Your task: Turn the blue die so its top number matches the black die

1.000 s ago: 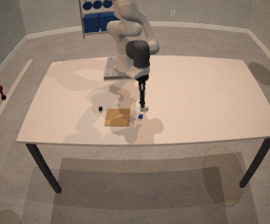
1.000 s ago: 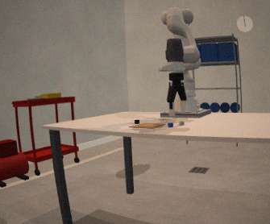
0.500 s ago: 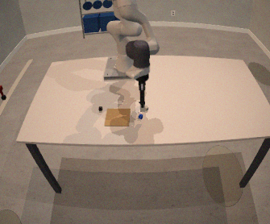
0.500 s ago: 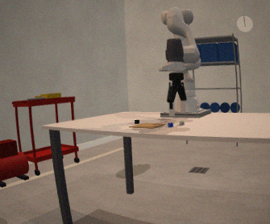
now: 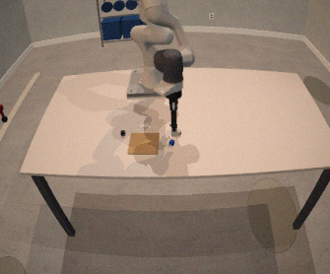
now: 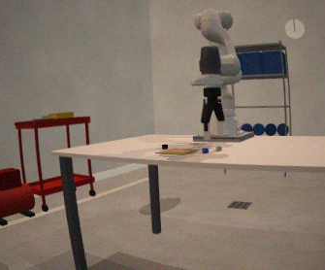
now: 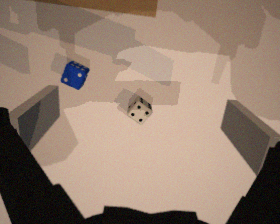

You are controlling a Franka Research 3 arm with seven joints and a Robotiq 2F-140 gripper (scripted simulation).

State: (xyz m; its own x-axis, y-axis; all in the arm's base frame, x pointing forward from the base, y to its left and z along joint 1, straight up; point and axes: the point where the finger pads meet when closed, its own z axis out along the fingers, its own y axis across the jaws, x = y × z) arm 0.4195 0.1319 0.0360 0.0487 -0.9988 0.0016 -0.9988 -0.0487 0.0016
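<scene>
The white die is 6 cm below my hand and 2 cm to the left of it. Round my hand: tan mat: 14 cm to the right, 7 cm ahead, 6 cm below; blue die: 7 cm ahead, 6 cm below, 1 cm to the right; black die: 25 cm to the right, 6 cm below, 1 cm ahead.
</scene>
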